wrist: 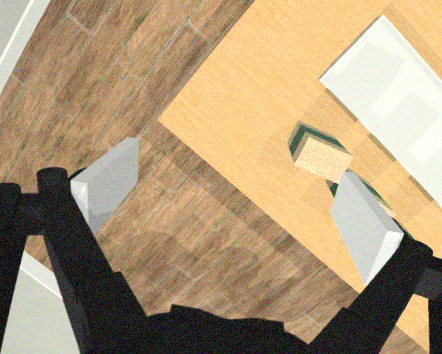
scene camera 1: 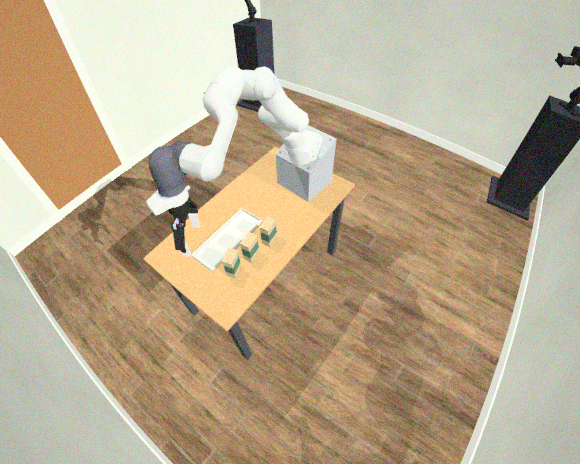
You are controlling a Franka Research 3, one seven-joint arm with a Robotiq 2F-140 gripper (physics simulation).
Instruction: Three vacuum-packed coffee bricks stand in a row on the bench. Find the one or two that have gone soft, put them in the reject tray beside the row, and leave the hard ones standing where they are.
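Three coffee bricks, tan on top with dark green lower parts, stand upright in a row on the bench: the near-left one [scene camera 1: 231,262] [wrist: 322,159], the middle one [scene camera 1: 250,246] and the far-right one [scene camera 1: 268,231]. In the wrist view a second brick is mostly hidden behind the right finger. Which bricks are soft cannot be told by sight. The white reject tray [scene camera 1: 204,261] [wrist: 345,67] lies alongside the row, with no brick in it. My gripper [scene camera 1: 191,235] [wrist: 237,176] is open and empty, raised above the bench's left end, to the left of the tray and apart from the bricks.
The wooden bench [scene camera 1: 200,280] [wrist: 225,95] has its left corner in the wrist view, with floor beyond it. A grey box [scene camera 1: 305,175] under the arm's base stands at the bench's far right end. Dark pedestals [scene camera 1: 254,45] [scene camera 1: 525,155] stand on the floor away from the bench.
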